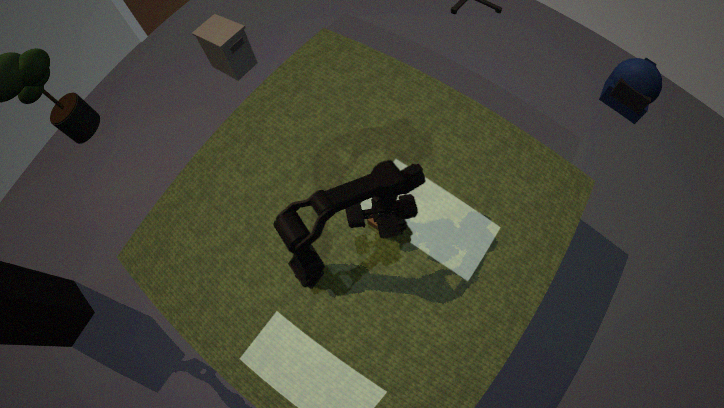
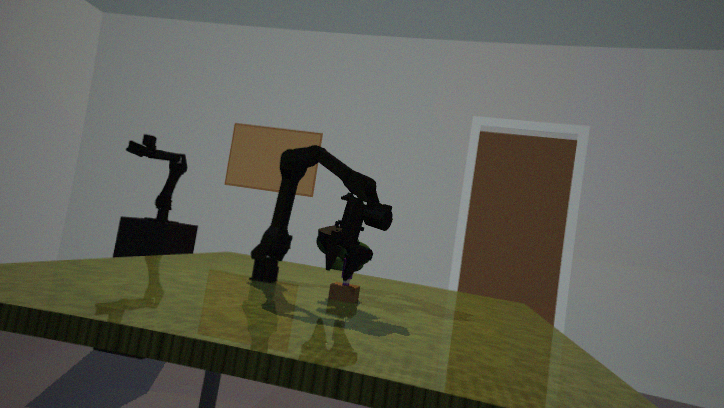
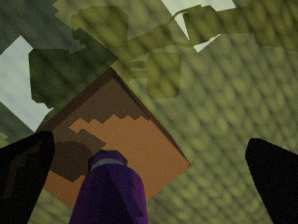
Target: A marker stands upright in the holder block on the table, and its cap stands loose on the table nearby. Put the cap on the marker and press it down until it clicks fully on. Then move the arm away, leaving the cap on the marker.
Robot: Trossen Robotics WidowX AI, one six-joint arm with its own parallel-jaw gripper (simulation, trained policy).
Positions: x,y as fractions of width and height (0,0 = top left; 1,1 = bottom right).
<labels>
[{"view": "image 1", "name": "my gripper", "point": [0.52,0.55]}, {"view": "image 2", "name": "my gripper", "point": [0.46,0.68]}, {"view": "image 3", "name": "my gripper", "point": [0.52,0.65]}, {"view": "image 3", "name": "brown holder block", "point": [0.22,0.50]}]
</labels>
